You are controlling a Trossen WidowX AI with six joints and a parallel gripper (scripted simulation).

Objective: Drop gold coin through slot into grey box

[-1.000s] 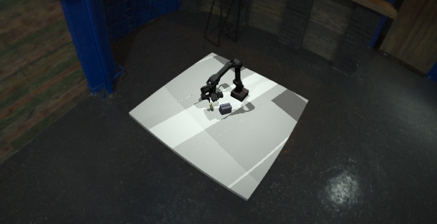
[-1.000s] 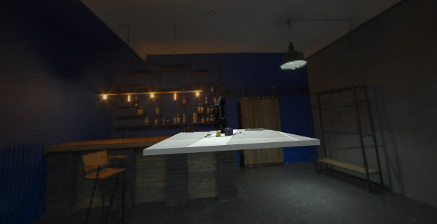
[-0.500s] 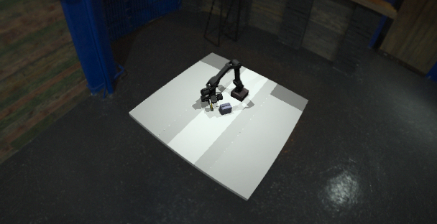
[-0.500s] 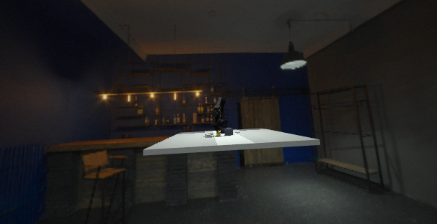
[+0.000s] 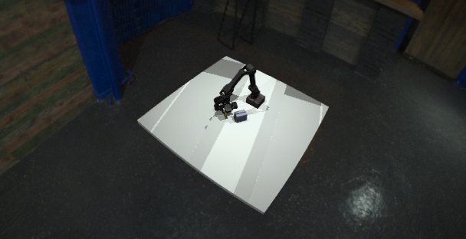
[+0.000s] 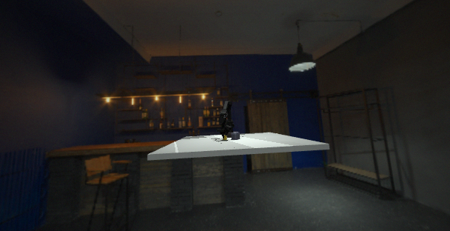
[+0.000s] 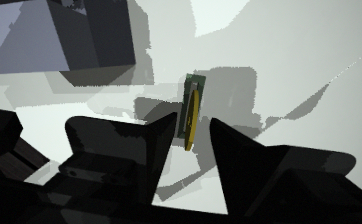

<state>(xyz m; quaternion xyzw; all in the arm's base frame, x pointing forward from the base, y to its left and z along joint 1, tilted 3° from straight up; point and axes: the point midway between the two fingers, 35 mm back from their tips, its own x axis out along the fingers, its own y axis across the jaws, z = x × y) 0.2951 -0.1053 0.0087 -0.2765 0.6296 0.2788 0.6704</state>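
Now: the gold coin right at my gripper tip.
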